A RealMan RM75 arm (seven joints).
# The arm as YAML. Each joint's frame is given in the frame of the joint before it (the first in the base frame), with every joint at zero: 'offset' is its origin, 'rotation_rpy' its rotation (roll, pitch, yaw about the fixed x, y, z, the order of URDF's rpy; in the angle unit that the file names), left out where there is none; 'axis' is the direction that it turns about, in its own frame. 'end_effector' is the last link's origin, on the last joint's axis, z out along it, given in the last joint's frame.
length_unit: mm
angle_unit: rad
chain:
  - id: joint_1
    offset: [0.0, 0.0, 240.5]
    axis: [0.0, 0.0, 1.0]
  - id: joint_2
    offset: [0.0, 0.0, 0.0]
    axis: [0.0, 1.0, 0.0]
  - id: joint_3
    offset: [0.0, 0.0, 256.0]
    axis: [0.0, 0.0, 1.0]
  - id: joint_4
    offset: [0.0, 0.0, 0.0]
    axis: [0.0, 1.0, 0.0]
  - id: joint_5
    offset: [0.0, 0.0, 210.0]
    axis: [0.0, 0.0, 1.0]
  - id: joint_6
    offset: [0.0, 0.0, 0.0]
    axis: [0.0, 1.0, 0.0]
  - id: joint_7
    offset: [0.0, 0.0, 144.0]
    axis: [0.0, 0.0, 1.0]
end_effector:
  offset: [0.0, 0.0, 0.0]
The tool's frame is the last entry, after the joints.
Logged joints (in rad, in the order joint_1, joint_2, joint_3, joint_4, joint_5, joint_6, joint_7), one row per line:
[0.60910, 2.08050, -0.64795, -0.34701, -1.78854, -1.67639, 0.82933]
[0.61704, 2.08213, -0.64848, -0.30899, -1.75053, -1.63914, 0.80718]
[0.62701, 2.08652, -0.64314, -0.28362, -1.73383, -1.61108, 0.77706]
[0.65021, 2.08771, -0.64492, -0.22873, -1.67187, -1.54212, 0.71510]
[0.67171, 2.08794, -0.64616, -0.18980, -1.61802, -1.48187, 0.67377]
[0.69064, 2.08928, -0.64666, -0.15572, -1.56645, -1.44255, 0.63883]
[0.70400, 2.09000, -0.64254, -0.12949, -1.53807, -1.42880, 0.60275]
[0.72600, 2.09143, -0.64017, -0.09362, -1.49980, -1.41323, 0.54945]
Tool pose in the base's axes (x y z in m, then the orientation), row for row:
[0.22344, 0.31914, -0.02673, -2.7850, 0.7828, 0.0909]
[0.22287, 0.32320, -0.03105, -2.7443, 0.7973, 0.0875]
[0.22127, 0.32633, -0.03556, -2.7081, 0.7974, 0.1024]
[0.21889, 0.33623, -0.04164, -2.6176, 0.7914, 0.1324]
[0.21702, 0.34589, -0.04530, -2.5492, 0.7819, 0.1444]
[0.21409, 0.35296, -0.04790, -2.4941, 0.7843, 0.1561]
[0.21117, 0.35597, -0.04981, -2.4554, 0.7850, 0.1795]
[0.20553, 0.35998, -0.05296, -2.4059, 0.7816, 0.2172]
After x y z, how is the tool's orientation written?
As angles about the fixed x, y, z axes (roll, pitch, yaw), in radians.
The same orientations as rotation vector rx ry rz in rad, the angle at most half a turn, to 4 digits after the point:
[-2.6245, 0.0756, 1.1009]
[-2.5811, 0.1055, 1.1058]
[-2.5540, 0.1055, 1.0995]
[-2.4859, 0.1128, 1.0747]
[-2.4322, 0.1288, 1.0466]
[-2.3856, 0.1429, 1.0380]
[-2.3577, 0.1347, 1.0380]
[-2.3253, 0.1137, 1.0378]

